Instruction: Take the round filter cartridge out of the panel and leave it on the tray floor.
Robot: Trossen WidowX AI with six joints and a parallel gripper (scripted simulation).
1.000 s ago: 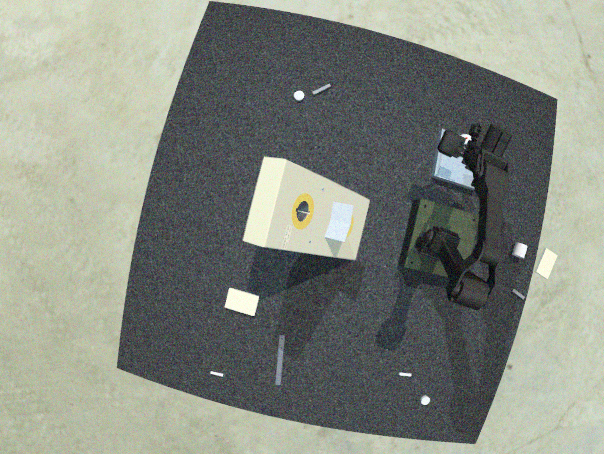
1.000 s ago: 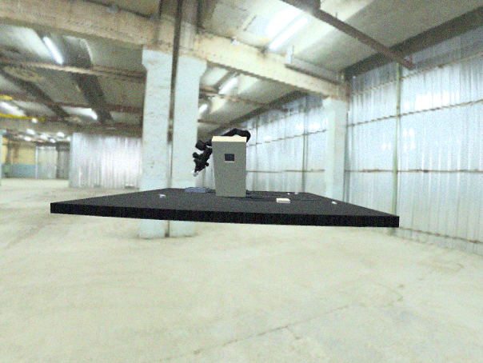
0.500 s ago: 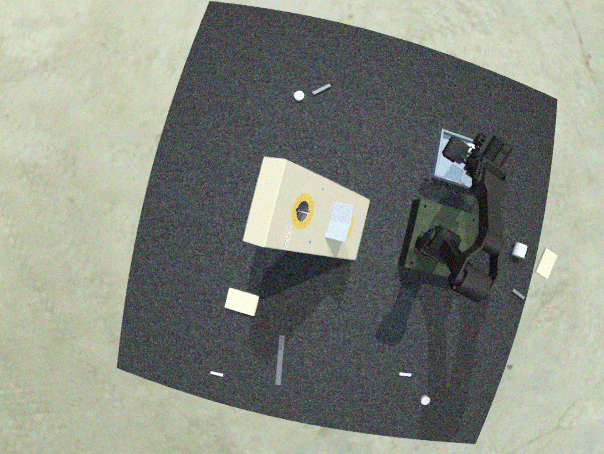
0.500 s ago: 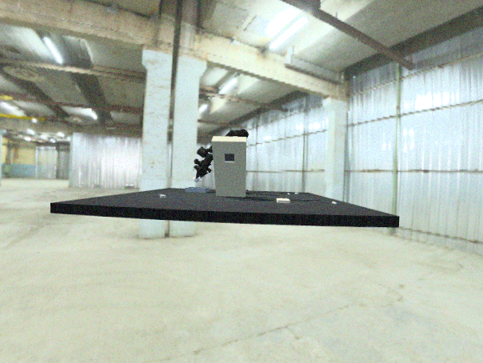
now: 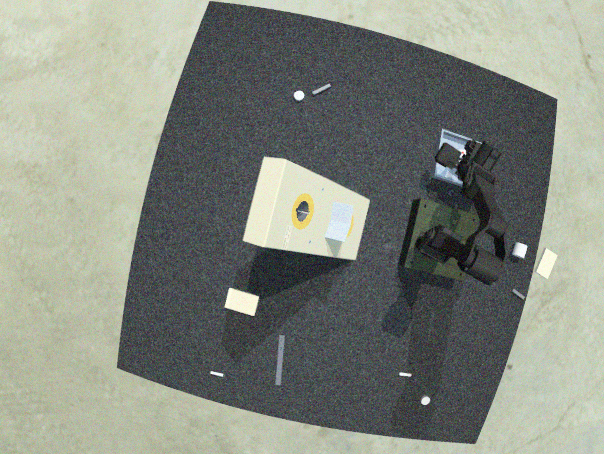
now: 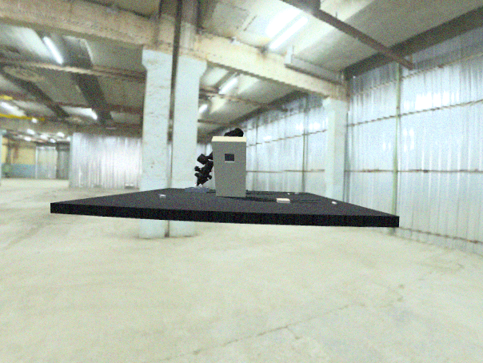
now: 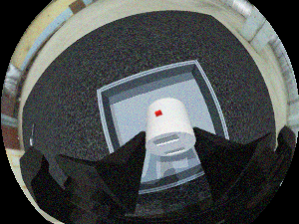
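The white round filter cartridge lies right at my gripper tip. Round my gripper tip: cream service panel: 350 mm ahead, 320 mm to the left, 130 mm above; grey tray: 10 mm to the right, 40 mm below.
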